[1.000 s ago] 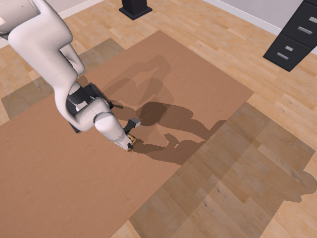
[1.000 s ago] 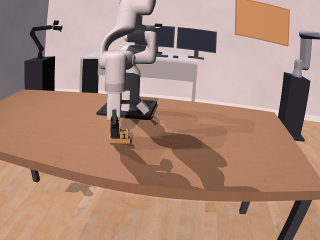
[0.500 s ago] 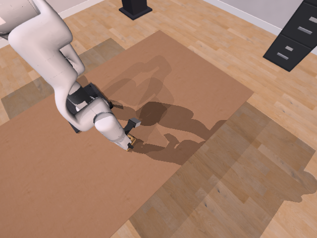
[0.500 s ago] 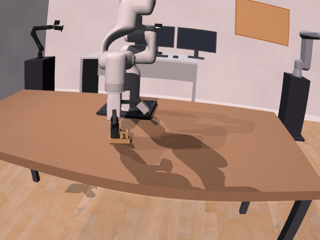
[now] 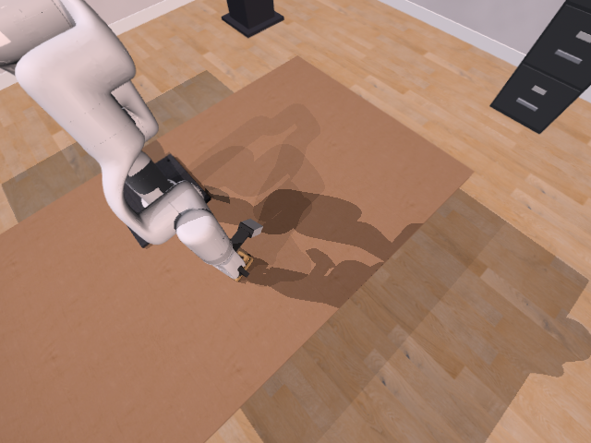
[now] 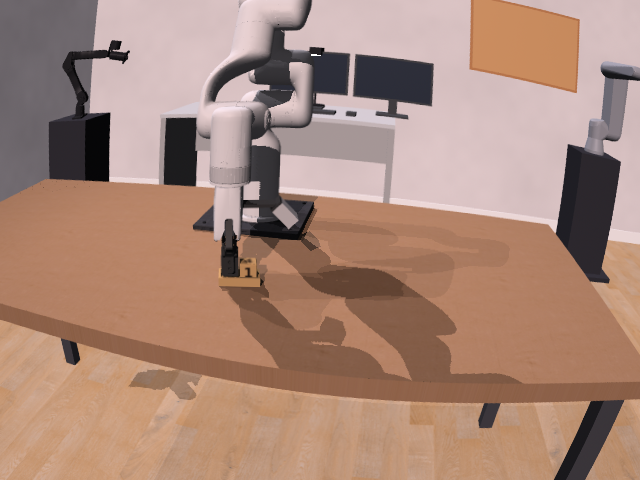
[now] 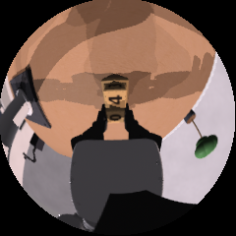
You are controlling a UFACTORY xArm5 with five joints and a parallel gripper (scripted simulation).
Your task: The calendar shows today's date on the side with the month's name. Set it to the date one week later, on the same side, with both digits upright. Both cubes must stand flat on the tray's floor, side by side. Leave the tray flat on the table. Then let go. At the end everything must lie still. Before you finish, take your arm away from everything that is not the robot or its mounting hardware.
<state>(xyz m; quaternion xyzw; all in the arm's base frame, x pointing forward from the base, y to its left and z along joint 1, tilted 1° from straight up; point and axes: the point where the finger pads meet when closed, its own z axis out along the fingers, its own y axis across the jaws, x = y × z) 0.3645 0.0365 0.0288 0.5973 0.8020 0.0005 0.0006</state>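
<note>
My hand is 20 mm to the right of the wooden calendar tray and 30 mm above it.
</note>
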